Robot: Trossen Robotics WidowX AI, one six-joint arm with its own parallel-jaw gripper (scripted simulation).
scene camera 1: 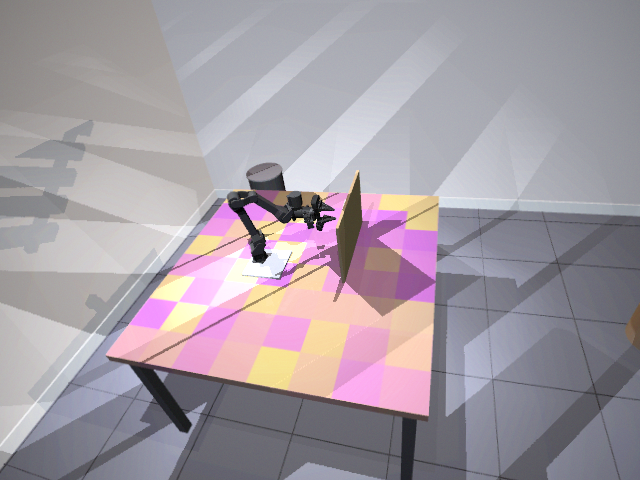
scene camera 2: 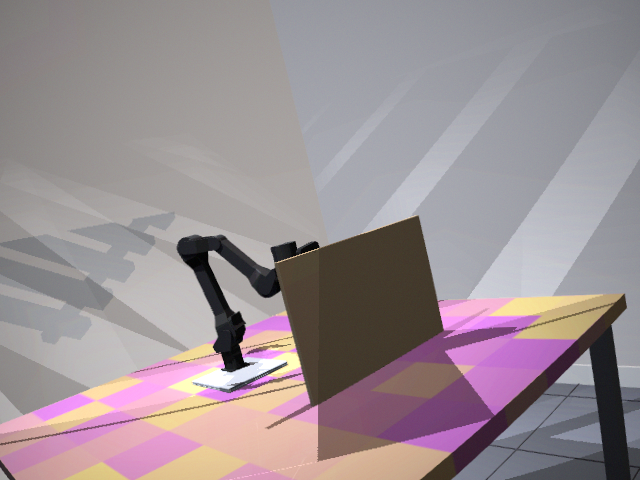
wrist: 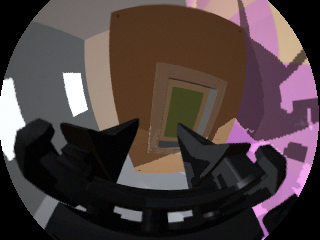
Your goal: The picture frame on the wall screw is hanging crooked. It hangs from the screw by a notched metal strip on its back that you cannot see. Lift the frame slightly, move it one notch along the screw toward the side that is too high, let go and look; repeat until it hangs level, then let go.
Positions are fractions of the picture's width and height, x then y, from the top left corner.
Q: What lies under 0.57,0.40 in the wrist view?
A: A picture frame.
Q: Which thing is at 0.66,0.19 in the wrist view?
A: A brown wall panel.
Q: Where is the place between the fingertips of the gripper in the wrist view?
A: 0.50,0.52
